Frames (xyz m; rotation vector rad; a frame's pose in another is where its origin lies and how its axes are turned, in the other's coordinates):
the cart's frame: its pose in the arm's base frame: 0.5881 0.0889 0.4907 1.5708 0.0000 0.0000
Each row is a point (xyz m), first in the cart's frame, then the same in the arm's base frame.
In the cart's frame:
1: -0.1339 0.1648 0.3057
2: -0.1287 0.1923 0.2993
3: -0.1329 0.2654 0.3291
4: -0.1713 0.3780 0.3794
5: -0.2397 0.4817 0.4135
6: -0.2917 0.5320 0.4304
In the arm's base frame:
1: 0.4542 -0.2168 0.6555
2: 0.4594 -0.2104 0.6830
3: 0.4552 -0.2402 0.7561
4: 0.4168 -0.2905 0.8687
5: 0.3484 -0.3246 0.9724
6: 0.2964 -0.3415 1.0227

